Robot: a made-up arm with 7 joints. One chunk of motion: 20 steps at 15 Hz.
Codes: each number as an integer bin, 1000 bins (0 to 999) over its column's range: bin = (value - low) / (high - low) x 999, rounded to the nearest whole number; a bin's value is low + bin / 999 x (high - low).
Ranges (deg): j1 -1.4..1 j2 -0.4..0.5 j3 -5..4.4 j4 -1.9..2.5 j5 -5.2..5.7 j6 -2.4..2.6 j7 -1.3..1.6
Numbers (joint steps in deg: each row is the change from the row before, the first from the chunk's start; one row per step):
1: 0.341 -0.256 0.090 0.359 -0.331 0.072 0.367
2: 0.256 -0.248 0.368 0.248 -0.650 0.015 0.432
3: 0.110 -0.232 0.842 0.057 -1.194 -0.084 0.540
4: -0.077 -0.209 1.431 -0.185 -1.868 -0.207 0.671
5: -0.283 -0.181 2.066 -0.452 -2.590 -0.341 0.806
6: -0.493 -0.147 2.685 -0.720 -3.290 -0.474 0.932
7: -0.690 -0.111 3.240 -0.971 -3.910 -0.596 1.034
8: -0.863 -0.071 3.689 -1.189 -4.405 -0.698 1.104
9: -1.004 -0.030 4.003 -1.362 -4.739 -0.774 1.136
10: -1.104 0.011 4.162 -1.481 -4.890 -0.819 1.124
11: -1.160 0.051 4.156 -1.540 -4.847 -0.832 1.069
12: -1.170 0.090 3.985 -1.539 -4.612 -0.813 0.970
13: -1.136 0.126 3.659 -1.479 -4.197 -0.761 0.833
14: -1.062 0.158 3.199 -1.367 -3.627 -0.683 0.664
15: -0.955 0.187 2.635 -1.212 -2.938 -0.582 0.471
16: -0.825 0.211 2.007 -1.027 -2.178 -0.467 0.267
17: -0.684 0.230 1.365 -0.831 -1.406 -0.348 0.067
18: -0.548 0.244 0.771 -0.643 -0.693 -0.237 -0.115
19: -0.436 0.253 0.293 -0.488 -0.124 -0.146 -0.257
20: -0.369 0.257 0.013 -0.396 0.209 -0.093 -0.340
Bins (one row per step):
1: 725 160 541 513 446 494 574
2: 689 169 570 488 417 483 597
3: 629 186 621 444 367 463 634
4: 551 212 683 389 305 438 679
5: 465 243 751 329 239 411 725
6: 378 281 817 268 175 385 769
7: 296 321 876 211 118 360 804
8: 224 365 923 161 73 340 828
9: 165 411 957 122 42 325 839
10: 123 456 974 95 28 316 835
11: 100 501 973 82 32 313 816
12: 96 544 955 82 54 317 782
13: 110 584 920 96 92 327 735
14: 141 619 871 121 144 343 677
15: 185 652 811 156 207 363 610
16: 239 678 745 198 277 386 540
17: 298 699 676 243 348 410 471
18: 355 715 613 285 413 432 408
19: 401 725 563 321 465 450 359
20: 429 729 533 341 496 461 331

